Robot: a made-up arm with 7 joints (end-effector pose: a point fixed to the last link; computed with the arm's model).
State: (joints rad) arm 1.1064 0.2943 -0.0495 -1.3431 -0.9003 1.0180 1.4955
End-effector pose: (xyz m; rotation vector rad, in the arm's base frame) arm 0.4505 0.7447 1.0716 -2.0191 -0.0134 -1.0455
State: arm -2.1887 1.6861 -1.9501 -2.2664 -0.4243 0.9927 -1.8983
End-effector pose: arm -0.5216 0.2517 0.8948 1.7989 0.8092 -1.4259
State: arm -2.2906 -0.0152 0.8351 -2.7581 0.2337 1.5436 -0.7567
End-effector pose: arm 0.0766 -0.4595 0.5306 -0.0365 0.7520 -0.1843
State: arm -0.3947 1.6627 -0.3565 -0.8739 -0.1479 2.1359 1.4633
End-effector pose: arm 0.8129 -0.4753 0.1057 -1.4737 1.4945 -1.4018
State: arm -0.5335 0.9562 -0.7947 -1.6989 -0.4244 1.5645 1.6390
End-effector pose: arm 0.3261 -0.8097 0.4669 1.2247 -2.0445 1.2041
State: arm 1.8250 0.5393 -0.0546 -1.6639 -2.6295 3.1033 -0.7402
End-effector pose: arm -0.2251 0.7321 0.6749 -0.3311 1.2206 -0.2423
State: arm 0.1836 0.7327 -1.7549 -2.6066 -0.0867 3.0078 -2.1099
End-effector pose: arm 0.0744 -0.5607 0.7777 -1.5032 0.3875 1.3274
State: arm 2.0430 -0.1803 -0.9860 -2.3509 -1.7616 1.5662 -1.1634
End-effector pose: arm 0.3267 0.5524 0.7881 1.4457 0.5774 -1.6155
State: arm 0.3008 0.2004 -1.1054 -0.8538 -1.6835 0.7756 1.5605
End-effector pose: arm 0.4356 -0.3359 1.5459 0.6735 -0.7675 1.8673
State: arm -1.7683 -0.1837 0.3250 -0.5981 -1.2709 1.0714 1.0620
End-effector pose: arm 0.0514 -0.1742 1.7200 0.5372 -1.0285 2.0646
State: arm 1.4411 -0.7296 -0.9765 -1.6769 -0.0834 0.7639 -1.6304
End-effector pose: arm 0.5878 -0.0662 1.2187 -0.0878 -1.1928 1.8646
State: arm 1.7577 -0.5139 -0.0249 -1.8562 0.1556 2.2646 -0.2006
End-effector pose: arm -0.0680 0.4256 1.4110 -0.2360 -1.4794 1.0206
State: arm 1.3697 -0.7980 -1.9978 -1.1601 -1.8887 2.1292 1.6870
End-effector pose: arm 0.4487 -0.8211 1.0508 -1.5226 0.4156 -2.3944
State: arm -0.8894 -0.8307 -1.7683 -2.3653 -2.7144 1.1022 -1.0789
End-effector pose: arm -0.6234 -0.2552 0.6127 -0.1787 1.6691 0.8687
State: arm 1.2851 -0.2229 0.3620 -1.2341 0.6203 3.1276 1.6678
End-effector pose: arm -0.0424 0.3457 1.5661 0.7259 0.6555 0.3716
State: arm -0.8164 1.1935 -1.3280 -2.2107 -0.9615 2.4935 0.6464
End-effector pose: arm -0.2737 -0.6402 0.4870 -1.5771 2.4603 0.0319
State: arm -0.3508 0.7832 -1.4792 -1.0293 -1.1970 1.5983 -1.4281
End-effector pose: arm 0.4208 -0.7490 1.2276 -1.1738 2.0894 1.1736
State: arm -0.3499 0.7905 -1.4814 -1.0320 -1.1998 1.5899 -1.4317
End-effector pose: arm 0.4226 -0.7507 1.2231 -1.1560 2.0967 1.1758
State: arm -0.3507 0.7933 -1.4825 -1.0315 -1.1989 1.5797 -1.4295
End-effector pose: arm 0.4222 -0.7513 1.2224 -1.1490 2.1040 1.1653
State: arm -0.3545 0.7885 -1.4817 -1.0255 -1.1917 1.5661 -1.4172
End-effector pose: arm 0.4182 -0.7501 1.2280 -1.1599 2.1115 1.1325
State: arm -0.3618 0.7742 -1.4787 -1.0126 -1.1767 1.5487 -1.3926
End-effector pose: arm 0.4097 -0.7462 1.2416 -1.1922 2.1185 1.0721
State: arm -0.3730 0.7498 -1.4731 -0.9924 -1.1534 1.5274 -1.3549
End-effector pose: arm 0.3960 -0.7393 1.2634 -1.2448 2.1240 0.9812
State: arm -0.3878 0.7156 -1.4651 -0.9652 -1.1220 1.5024 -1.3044
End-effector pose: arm 0.3765 -0.7285 1.2928 -1.3136 2.1268 0.8587
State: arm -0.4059 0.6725 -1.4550 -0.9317 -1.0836 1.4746 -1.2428
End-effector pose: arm 0.3511 -0.7133 1.3289 -1.3917 2.1253 0.7061
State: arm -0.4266 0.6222 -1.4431 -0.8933 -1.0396 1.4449 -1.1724
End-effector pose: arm 0.3200 -0.6934 1.3694 -1.4714 2.1179 0.5273
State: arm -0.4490 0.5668 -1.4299 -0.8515 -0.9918 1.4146 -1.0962
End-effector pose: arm 0.2841 -0.6684 1.4121 -1.5456 2.1032 0.3291
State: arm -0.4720 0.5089 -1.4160 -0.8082 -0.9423 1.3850 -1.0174
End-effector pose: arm 0.2451 -0.6391 1.4545 -1.6090 2.0810 0.1204
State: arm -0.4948 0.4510 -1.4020 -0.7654 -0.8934 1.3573 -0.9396
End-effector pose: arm 0.2047 -0.6063 1.4943 -1.6581 2.0520 -0.0887
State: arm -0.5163 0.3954 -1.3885 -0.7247 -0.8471 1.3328 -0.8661
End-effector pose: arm 0.1650 -0.5717 1.5298 -1.6929 2.0175 -0.2882
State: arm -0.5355 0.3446 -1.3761 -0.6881 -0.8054 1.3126 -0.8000
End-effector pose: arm 0.1282 -0.5375 1.5597 -1.7153 1.9801 -0.4683
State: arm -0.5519 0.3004 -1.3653 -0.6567 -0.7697 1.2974 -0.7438
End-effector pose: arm 0.0960 -0.5057 1.5838 -1.7288 1.9429 -0.6221
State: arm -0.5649 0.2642 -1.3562 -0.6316 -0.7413 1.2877 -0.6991
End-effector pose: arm 0.0699 -0.4784 1.6021 -1.7372 1.9090 -0.7445
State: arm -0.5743 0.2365 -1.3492 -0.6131 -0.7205 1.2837 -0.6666
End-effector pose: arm 0.0502 -0.4570 1.6151 -1.7443 1.8807 -0.8343
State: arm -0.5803 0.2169 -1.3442 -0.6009 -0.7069 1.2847 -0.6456
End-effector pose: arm 0.0366 -0.4417 1.6239 -1.7520 1.8591 -0.8934
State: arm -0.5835 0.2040 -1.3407 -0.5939 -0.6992 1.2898 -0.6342
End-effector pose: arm 0.0281 -0.4319 1.6294 -1.7615 1.8437 -0.9273
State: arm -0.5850 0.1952 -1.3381 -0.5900 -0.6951 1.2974 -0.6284
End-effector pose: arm 0.0229 -0.4254 1.6331 -1.7725 1.8322 -0.9460
